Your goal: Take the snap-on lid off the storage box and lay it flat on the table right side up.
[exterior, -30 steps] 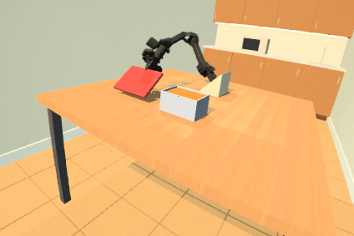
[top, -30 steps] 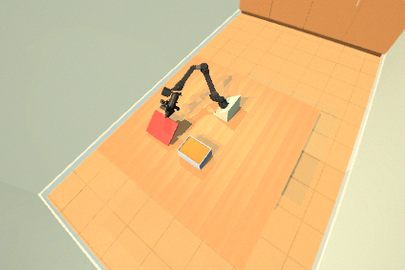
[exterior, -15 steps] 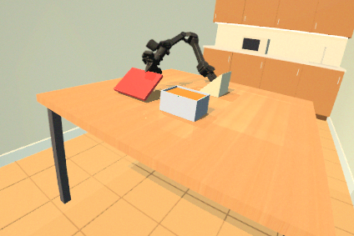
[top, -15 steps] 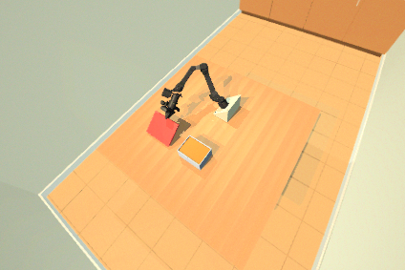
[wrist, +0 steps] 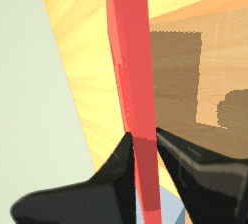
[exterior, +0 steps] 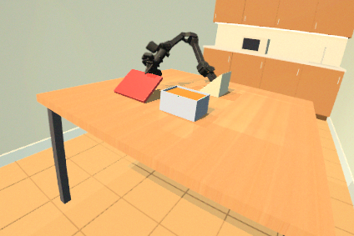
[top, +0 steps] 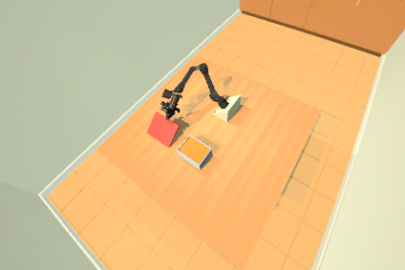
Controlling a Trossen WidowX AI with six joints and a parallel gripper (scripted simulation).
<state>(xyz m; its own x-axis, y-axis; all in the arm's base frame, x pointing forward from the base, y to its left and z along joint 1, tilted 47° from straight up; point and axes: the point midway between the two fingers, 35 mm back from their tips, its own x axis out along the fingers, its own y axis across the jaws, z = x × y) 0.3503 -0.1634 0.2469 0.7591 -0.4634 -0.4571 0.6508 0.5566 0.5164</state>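
Right now my gripper tip is 7 cm short of the lid and 5 cm above it. Also, from my gripper tip: storage box: 7 cm ahead, 32 cm to the left, 6 cm below.
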